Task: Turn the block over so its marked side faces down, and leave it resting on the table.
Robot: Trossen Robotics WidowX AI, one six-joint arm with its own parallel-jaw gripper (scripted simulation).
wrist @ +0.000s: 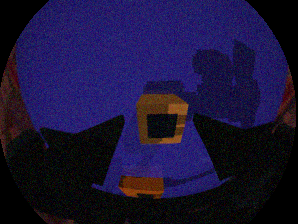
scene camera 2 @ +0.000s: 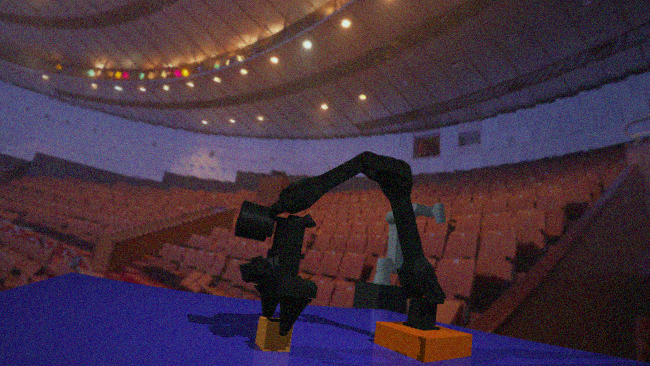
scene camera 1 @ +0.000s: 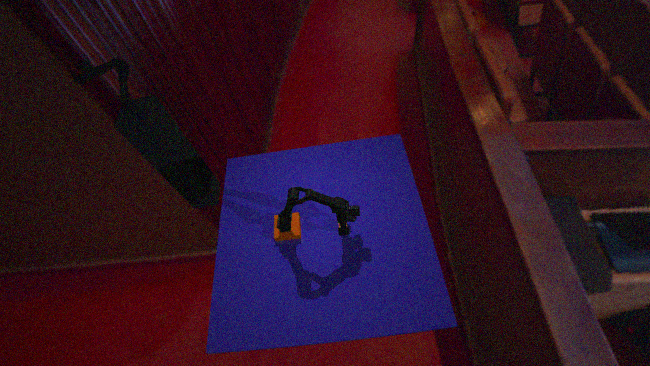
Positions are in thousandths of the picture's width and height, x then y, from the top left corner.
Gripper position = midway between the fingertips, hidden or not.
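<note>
I see my gripper (scene camera 2: 421, 900) (wrist: 535, 525), which is open and holds nothing. A block (wrist: 542, 529) can be seen too.
</note>
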